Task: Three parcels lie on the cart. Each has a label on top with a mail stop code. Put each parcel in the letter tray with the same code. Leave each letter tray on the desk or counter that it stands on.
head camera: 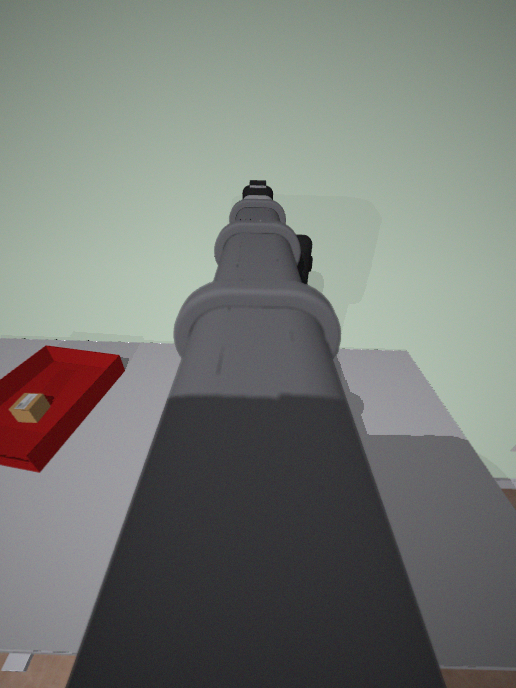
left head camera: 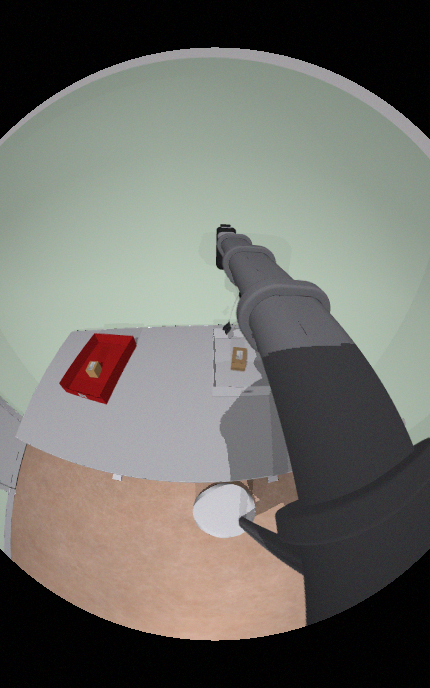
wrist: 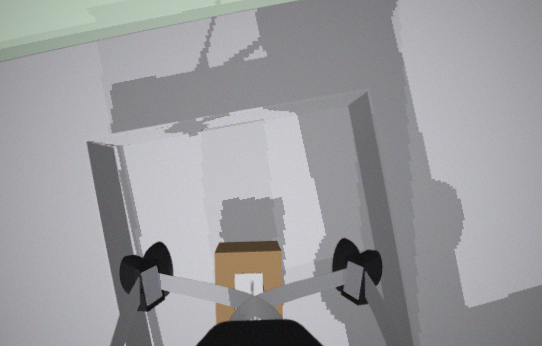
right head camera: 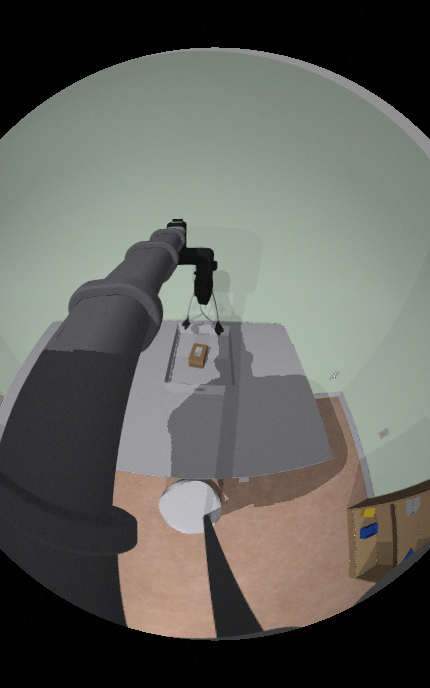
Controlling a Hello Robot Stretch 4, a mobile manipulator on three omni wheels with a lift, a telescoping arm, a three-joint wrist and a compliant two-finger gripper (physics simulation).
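Seen in the pictures: gripper, fingertip midpoint: (left head camera: pixel 242 334) (wrist: pixel 253 262) (right head camera: pixel 201 331); robot's base, origin of the base link: (left head camera: pixel 222 509) (right head camera: pixel 191 505).
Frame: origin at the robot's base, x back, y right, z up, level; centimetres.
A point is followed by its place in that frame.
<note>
My gripper (right head camera: pixel 202 326) {x -67.6, y 8.7, z 104.0 cm} (wrist: pixel 253 262) {x -67.6, y 8.7, z 104.0 cm} is open and empty, its two fingertips wide apart above the white letter tray (left head camera: pixel 228 391) {x -46.2, y 1.0, z 95.4 cm} (right head camera: pixel 187 388) {x -46.0, y 3.5, z 95.4 cm} (wrist: pixel 112 200) {x -74.5, y -3.1, z 95.3 cm}. A brown parcel (left head camera: pixel 238 365) {x -58.3, y 6.5, z 95.6 cm} (right head camera: pixel 197 359) {x -58.3, y 7.1, z 97.2 cm} (wrist: pixel 225 270) {x -66.0, y 5.9, z 97.5 cm} with a white label on top lies flat inside that tray. The fingers are above it and apart from it. A second, smaller brown parcel (head camera: pixel 33 408) {x -56.8, y -56.0, z 96.6 cm} (left head camera: pixel 93 369) {x -56.3, y -56.4, z 97.2 cm} lies in the red letter tray (head camera: pixel 66 377) {x -72.7, y -58.1, z 92.5 cm} (left head camera: pixel 103 352) {x -71.7, y -59.2, z 92.5 cm} to the left, label up. The label codes are too small to read. The third parcel and the cart do not show.
Both trays stand on a grey desk (head camera: pixel 83 527) {x -31.8, y -32.2, z 92.3 cm} (left head camera: pixel 152 431) {x -32.3, y -26.2, z 92.2 cm} (right head camera: pixel 283 421) {x -32.2, y 37.8, z 92.2 cm} against the green wall. A round white stool (left head camera: pixel 218 509) {x -1.3, y -3.7, z 18.7 cm} (right head camera: pixel 185 507) {x 0.5, y -2.7, z 18.7 cm} stands at its front edge. A brown shelf unit (right head camera: pixel 353 542) {x 72.1, y 128.3, z 4.1 cm} stands at the lower right. My arm reaches across the desk.
</note>
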